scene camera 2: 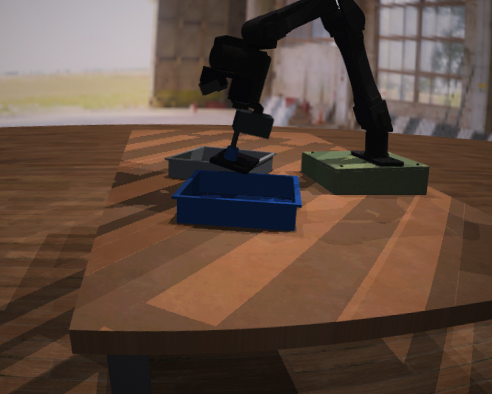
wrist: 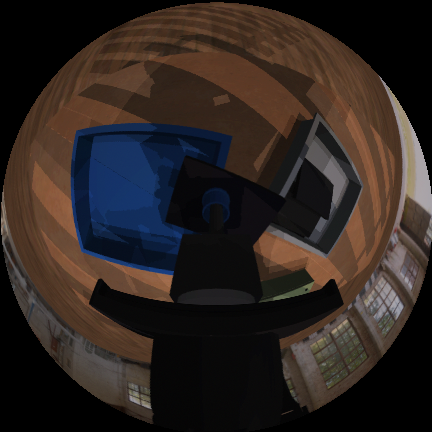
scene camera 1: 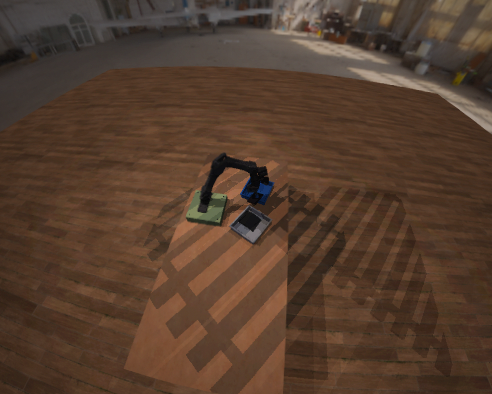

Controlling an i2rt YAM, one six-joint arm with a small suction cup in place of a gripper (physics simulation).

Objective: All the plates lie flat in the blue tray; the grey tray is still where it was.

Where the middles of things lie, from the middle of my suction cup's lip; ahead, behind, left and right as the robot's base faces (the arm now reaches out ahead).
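Labels:
The grey tray [scene camera 2: 182, 165] is 230 mm to the right of my suction cup, 20 mm behind it and 60 mm below it. As for the blue tray [scene camera 2: 264, 201], my suction cup is now 60 mm above it and 120 mm to the right of it. Going by their middles, the blue tray is the nearest to my suction cup of the things named here.

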